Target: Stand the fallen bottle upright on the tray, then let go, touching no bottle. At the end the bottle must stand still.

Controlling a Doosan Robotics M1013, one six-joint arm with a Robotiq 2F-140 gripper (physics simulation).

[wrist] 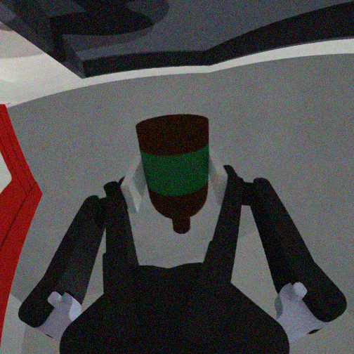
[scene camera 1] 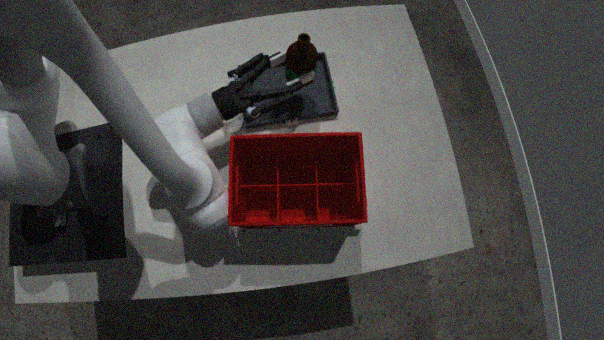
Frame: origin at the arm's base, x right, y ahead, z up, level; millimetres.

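Where they show: arm's base, origin of its link: (scene camera 1: 62,181).
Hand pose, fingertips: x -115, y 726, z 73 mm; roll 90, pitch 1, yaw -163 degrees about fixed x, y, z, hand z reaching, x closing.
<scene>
Things, the pixels of their top centre, and the offset from my fingertips. "pt": a spot on its surface instead. Level surfaces: height alone.
- brown bottle with a green band, centre of its top: (scene camera 1: 301,37) dz +104, dx +3, dy -7 mm
- dark tray, a spot on its surface: (scene camera 1: 327,102) pt dz -138, dx +56, dy +52 mm
- red crate with compartments, centre of its top: (scene camera 1: 296,177) dz +32, dx +275, dy -82 mm
- pale table top, height of its surface: dz -143 mm
The brown bottle with a green band (scene camera 1: 301,56) (wrist: 175,172) is between the fingertips of my gripper (scene camera 1: 293,71) (wrist: 175,162), which is shut on it. In the scene view its neck points to the top of the picture and it looks about upright. In the wrist view its base faces the dark tray (scene camera 1: 327,102) (wrist: 150,61), and a grey gap shows between base and tray edge, so the bottle looks held above the tray. The scene view shows it over the tray's back part. The fingers and their shadow hide the tray's left part.
A red crate with compartments (scene camera 1: 297,134) (wrist: 17,210) stands close in front of the tray. The arm reaches in from the left, its wrist beside the crate's left side. A dark block (scene camera 1: 105,190) lies at the left. The pale table top (scene camera 1: 400,150) extends to the right.
</scene>
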